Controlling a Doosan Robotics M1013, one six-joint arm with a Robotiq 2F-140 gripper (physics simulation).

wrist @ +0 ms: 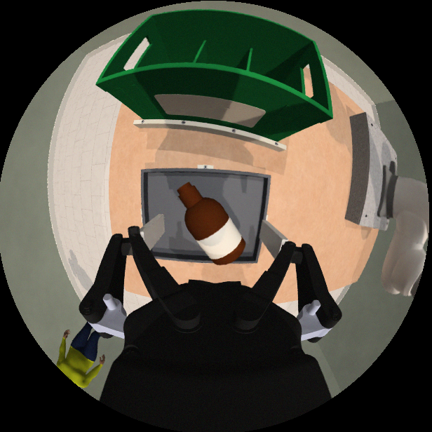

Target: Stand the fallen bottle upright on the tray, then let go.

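A brown bottle (210, 222) with a white label lies on its side on the dark grey tray (267, 197). Its neck points to the upper left of the view and its base to the lower right, over the tray's near edge in the picture. My gripper (212, 226) is wide open and holds nothing. Its two fingertips show left and right of the bottle, apart from it, with the bottle between them in the picture. How high the fingertips are above the tray is hard to tell.
A green crate (200, 80) with dividers stands beyond the tray, behind a white strip (210, 126) on the table (310, 200). At the right is a grey block (367, 175) with a pale robot arm (407, 240). A person in yellow (77, 365) shows at the lower left.
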